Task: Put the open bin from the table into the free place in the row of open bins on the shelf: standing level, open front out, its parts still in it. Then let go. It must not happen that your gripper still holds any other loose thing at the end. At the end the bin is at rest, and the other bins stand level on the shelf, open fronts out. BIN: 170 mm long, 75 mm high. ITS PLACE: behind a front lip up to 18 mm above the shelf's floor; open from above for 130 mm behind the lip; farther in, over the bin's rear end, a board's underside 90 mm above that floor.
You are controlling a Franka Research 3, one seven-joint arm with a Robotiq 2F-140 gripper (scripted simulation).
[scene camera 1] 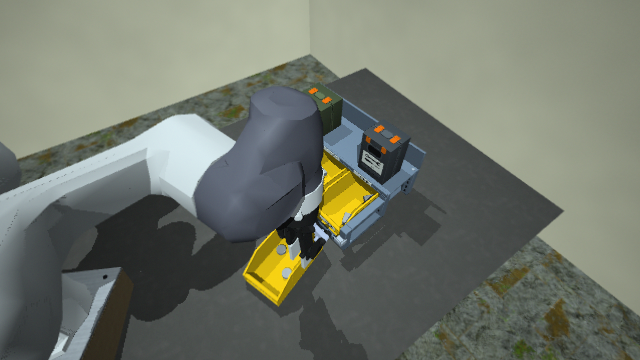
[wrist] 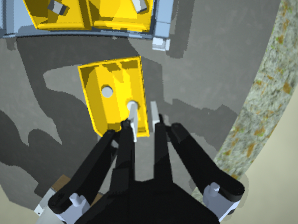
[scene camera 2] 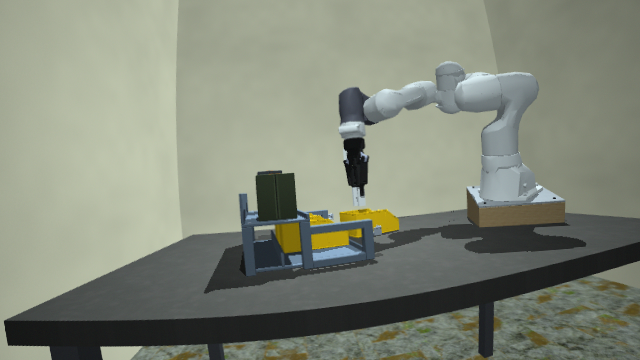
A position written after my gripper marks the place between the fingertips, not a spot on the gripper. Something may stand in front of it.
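Scene camera 1 shows my gripper (scene camera 1: 301, 259), a yellow open bin (scene camera 1: 266, 266) and another yellow open bin (scene camera 1: 346, 194). My gripper is visible in the wrist view (wrist: 144, 110) and likewise in scene camera 2 (scene camera 2: 359, 205).
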